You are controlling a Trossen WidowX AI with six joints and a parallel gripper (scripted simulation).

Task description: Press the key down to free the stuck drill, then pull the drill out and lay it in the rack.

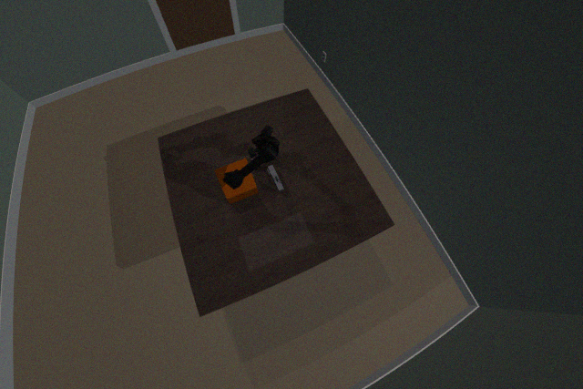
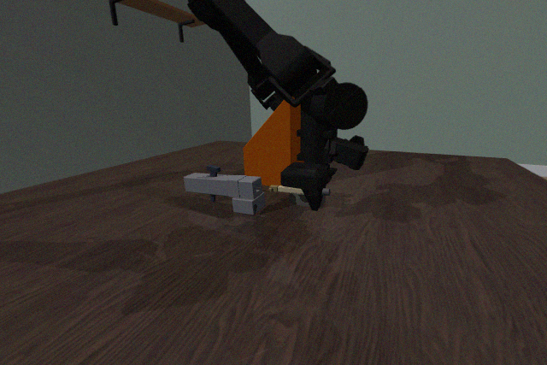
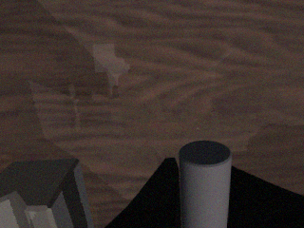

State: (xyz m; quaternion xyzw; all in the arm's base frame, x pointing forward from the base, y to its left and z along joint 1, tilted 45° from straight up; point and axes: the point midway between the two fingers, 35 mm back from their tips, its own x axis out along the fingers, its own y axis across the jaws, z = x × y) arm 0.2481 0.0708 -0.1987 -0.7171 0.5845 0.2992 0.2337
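Right now the drill is 40 mm to the right of my gripper tip, 30 mm above it and 10 mm ahead of it. Also, from my gripper tip: rack: 70 mm behind, 50 mm to the right; then dark key: 230 mm to the right, 40 mm ahead, 30 mm above; then grey housing: 200 mm to the right, 30 mm ahead, 10 mm above.
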